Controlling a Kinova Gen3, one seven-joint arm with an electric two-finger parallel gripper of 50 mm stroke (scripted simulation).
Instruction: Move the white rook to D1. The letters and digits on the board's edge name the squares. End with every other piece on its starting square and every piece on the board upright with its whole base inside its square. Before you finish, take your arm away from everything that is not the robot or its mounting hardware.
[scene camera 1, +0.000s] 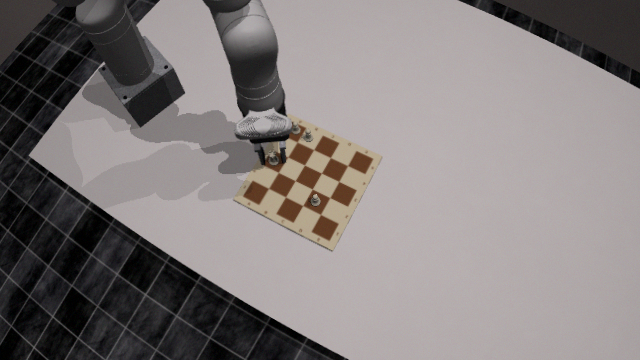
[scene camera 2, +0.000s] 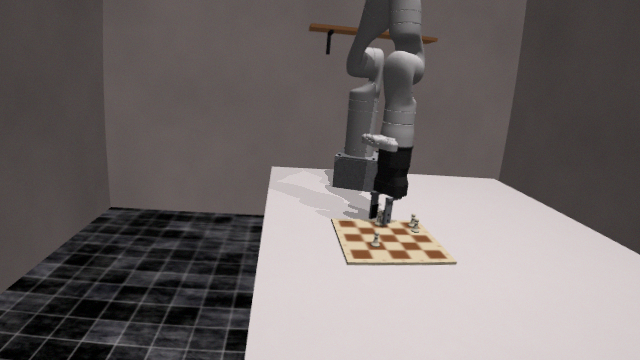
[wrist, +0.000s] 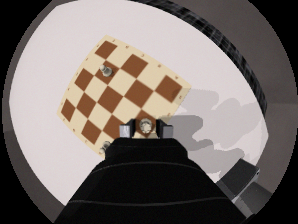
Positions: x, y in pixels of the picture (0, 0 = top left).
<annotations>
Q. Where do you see my gripper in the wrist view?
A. At 145, 125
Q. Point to a chessboard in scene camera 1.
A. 337, 170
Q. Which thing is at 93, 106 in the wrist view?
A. A chessboard.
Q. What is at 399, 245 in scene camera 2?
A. A chessboard.
</annotations>
